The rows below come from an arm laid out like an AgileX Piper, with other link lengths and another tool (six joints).
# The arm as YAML. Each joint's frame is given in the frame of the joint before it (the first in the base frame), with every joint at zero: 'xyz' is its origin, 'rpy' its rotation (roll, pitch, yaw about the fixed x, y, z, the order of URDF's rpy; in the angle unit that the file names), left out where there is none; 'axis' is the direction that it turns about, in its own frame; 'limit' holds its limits. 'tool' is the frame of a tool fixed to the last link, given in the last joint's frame.
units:
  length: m
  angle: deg
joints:
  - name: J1
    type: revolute
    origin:
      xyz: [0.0, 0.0, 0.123]
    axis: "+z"
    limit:
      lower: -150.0
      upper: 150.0
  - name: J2
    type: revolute
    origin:
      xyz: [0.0, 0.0, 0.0]
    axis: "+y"
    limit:
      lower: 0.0
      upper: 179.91
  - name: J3
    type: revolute
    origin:
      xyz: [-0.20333, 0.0, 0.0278]
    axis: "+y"
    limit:
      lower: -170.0
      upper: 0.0
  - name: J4
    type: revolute
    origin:
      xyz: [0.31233, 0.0, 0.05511]
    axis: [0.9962, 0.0, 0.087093]
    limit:
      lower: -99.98
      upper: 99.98
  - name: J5
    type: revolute
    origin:
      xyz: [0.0, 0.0, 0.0]
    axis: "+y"
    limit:
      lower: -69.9
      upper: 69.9
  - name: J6
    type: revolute
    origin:
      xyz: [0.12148, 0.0, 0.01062]
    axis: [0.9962, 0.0, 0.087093]
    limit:
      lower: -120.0
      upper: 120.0
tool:
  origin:
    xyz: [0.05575, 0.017, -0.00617]
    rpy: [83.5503, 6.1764, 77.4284]
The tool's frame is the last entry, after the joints.
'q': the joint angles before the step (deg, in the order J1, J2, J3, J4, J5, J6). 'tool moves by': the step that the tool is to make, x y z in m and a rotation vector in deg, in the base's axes. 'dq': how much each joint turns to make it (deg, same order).
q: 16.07 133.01 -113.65 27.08 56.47 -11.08
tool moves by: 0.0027 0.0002 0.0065 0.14 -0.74 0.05
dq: -0.05 -0.05 -1.00 -0.14 0.31 0.08
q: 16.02 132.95 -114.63 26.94 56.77 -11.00
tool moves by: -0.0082 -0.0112 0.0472 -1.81 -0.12 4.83
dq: -0.97 -2.66 -5.12 -1.99 9.69 -1.51
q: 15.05 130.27 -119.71 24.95 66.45 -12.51
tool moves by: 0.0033 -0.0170 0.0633 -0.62 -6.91 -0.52
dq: -1.34 -6.37 -1.72 -2.31 1.72 -0.07
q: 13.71 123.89 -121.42 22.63 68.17 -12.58
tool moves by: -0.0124 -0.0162 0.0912 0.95 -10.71 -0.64
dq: -1.12 -10.46 -0.23 -1.19 0.29 -0.66
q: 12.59 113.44 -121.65 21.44 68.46 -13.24
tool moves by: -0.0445 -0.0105 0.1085 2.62 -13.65 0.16
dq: 0.02 -14.39 1.71 -0.06 -1.03 -0.75
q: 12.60 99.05 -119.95 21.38 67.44 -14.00
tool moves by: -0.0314 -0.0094 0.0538 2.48 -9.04 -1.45
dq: 0.01 -9.83 4.28 -0.31 -4.10 0.01
